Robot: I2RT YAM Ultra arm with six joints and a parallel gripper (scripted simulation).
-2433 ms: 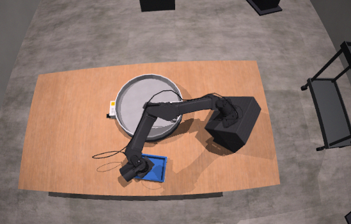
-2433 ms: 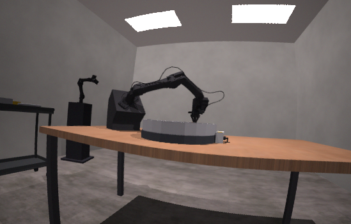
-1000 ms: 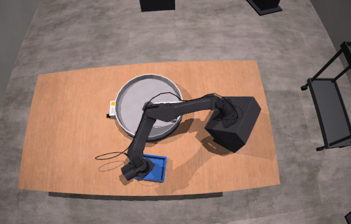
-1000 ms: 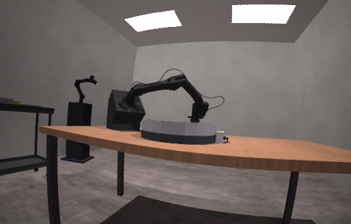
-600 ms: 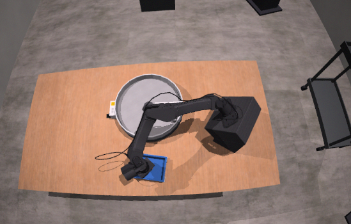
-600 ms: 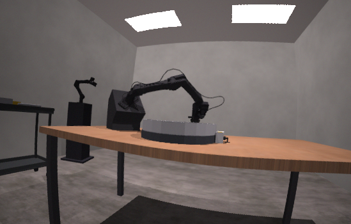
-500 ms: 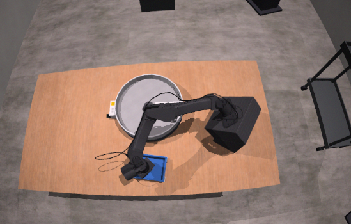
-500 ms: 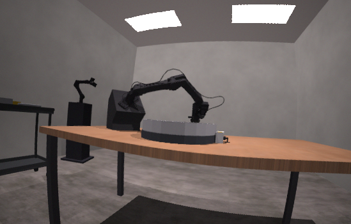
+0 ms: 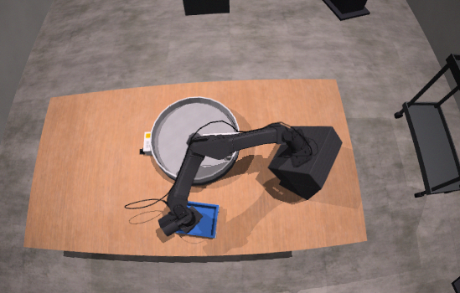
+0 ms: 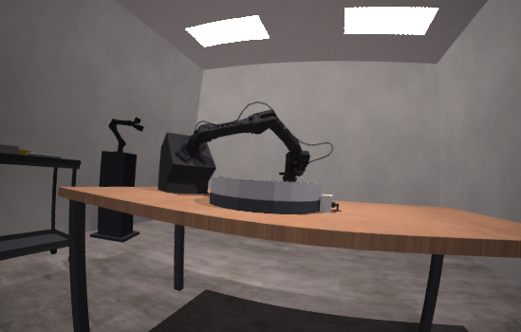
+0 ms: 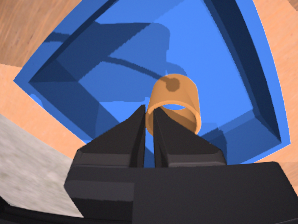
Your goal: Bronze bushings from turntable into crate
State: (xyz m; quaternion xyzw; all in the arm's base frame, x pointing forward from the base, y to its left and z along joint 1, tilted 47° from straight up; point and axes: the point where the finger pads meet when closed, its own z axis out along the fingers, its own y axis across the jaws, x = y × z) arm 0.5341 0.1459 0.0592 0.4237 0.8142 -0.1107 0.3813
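Now: the blue crate 2 cm behind my hand, 1 cm to the right of it and 3 cm below it. The rest, counted from my hand: round grey turntable: 15 cm behind, 36 cm to the right.
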